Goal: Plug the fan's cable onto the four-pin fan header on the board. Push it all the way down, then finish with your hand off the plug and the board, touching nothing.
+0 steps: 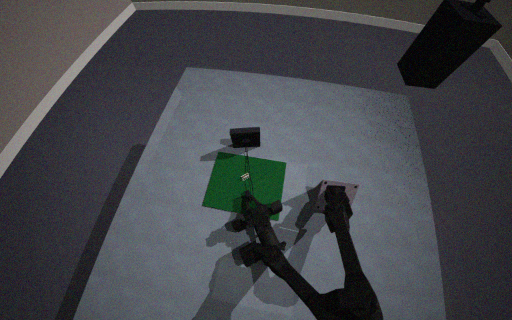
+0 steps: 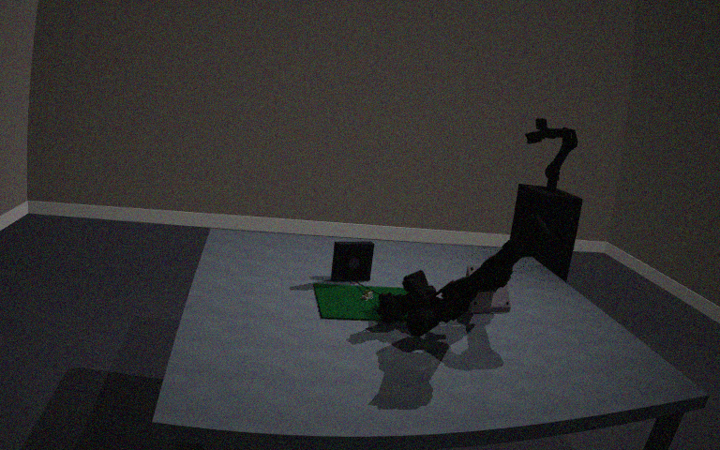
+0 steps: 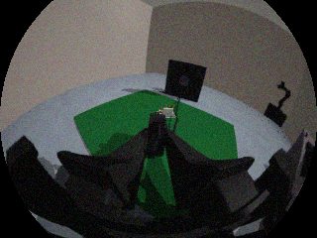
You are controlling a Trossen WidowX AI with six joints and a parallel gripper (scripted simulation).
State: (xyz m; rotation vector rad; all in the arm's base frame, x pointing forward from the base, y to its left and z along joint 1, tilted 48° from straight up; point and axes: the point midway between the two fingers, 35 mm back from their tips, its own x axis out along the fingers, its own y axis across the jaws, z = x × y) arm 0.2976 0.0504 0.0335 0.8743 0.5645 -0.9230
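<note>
My gripper tip is 60 mm to the left of the green board, 50 mm above it and 20 mm short of it. From my gripper tip the other things lie so: pale four-pin header (90 mm to the right, 40 mm below, 30 mm ahead); black fan (230 mm to the right, 40 mm ahead, 20 mm above).
</note>
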